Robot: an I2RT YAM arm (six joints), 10 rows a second.
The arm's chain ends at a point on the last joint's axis. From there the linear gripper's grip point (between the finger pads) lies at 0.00 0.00 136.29 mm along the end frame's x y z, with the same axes.
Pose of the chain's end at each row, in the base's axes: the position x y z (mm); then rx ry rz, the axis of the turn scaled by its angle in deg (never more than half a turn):
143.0 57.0 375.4 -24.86 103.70 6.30
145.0 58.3 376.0 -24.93 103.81 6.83
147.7 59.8 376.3 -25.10 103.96 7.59
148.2 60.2 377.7 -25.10 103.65 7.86
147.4 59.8 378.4 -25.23 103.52 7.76
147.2 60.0 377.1 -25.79 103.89 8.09
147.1 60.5 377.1 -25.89 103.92 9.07
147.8 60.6 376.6 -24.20 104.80 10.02
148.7 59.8 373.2 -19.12 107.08 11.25
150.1 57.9 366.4 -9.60 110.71 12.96
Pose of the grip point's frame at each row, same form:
267.2 97.4 336.6 -24.86 103.70 6.30
268.9 99.6 336.9 -24.93 103.81 6.83
271.0 102.4 336.8 -25.10 103.96 7.59
271.5 103.3 339.0 -25.10 103.65 7.86
270.8 103.0 339.9 -25.23 103.52 7.76
269.9 104.2 337.5 -25.79 103.89 8.09
269.2 106.3 337.4 -25.89 103.92 9.07
269.8 105.7 336.0 -24.20 104.80 10.02
271.4 100.6 330.0 -19.12 107.08 11.25
273.4 90.2 318.1 -9.60 110.71 12.96

